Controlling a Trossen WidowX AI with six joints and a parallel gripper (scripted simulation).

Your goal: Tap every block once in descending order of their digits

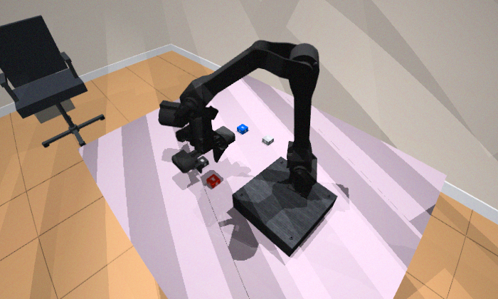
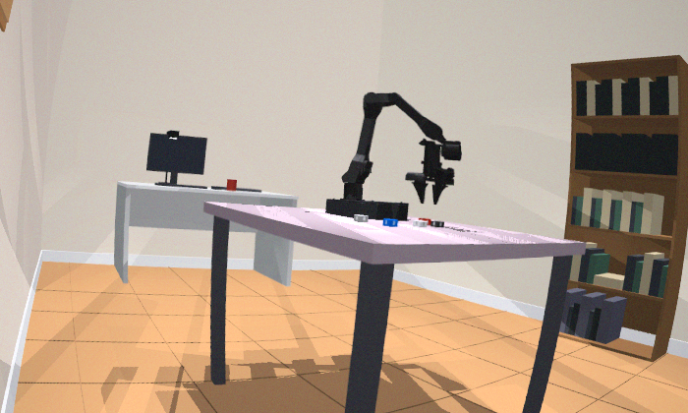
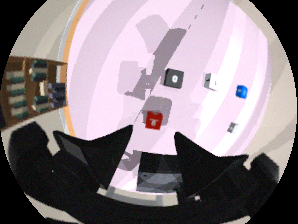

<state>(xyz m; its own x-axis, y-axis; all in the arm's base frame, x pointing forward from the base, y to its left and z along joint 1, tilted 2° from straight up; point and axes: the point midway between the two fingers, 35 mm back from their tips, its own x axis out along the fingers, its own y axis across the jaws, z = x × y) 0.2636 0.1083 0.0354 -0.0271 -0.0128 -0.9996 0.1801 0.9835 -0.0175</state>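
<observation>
Right now the red block is 60 mm below my gripper tip and 10 mm behind it. The rest, counted from my gripper tip: blue block (260 mm to the right, 60 mm below, 60 mm ahead); then white block (140 mm to the right, 70 mm ahead, 60 mm below); then black block (70 mm ahead, 60 mm below, 40 mm to the right).
</observation>
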